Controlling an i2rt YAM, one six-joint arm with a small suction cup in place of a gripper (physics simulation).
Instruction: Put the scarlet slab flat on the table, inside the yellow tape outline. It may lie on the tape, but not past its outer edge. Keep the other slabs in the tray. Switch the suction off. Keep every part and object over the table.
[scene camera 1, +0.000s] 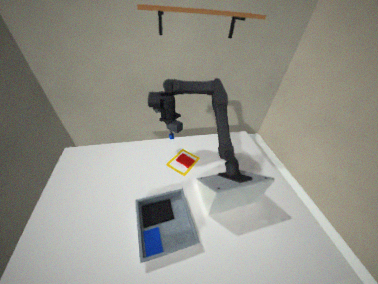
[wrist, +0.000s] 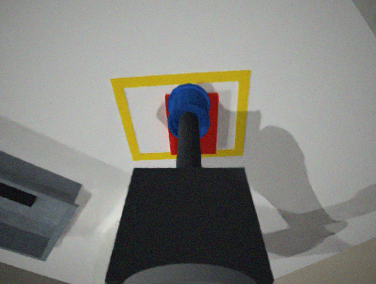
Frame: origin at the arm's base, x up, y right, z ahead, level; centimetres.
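Seen in the pictures: hand, tool point: (scene camera 1: 171, 137) (wrist: 188, 103); arm's base, link origin: (scene camera 1: 233, 177).
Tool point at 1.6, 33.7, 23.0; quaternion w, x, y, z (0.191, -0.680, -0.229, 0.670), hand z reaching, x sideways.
Note:
Pixels of each thing's top centre, then the offset from my tool point to it, as dx, dy, dz.
- scarlet slab, top centre: (wrist: 192, 128) (scene camera 1: 185, 159) -12.0, -8.6, -6.5
- black slab, top centre: (scene camera 1: 157, 212) -11.6, -35.8, +15.2
- blue slab, top centre: (scene camera 1: 152, 241) -11.6, -47.1, +18.9
- grey tray, top centre: (scene camera 1: 164, 219) -8.0, -41.4, +12.6
The scarlet slab (scene camera 1: 185, 160) (wrist: 211, 144) lies flat on the table inside the yellow tape outline (scene camera 1: 176, 169) (wrist: 242, 115). In the wrist view its near end reaches onto the near tape strip, short of the outer edge. My gripper (scene camera 1: 171, 136) (wrist: 189, 107), a blue suction cup, is open and empty, in the air well above the table. It hides part of the slab in the wrist view. The black slab (scene camera 1: 158, 213) (wrist: 16, 194) and the blue slab (scene camera 1: 153, 241) lie in the grey tray (scene camera 1: 172, 249) (wrist: 50, 177).
The arm's pale wedge-shaped base (scene camera 1: 240, 194) stands to the right of the tray and outline in the scene view. An orange shelf (scene camera 1: 200, 11) with black brackets is on the back wall. The table's back edge runs behind the outline.

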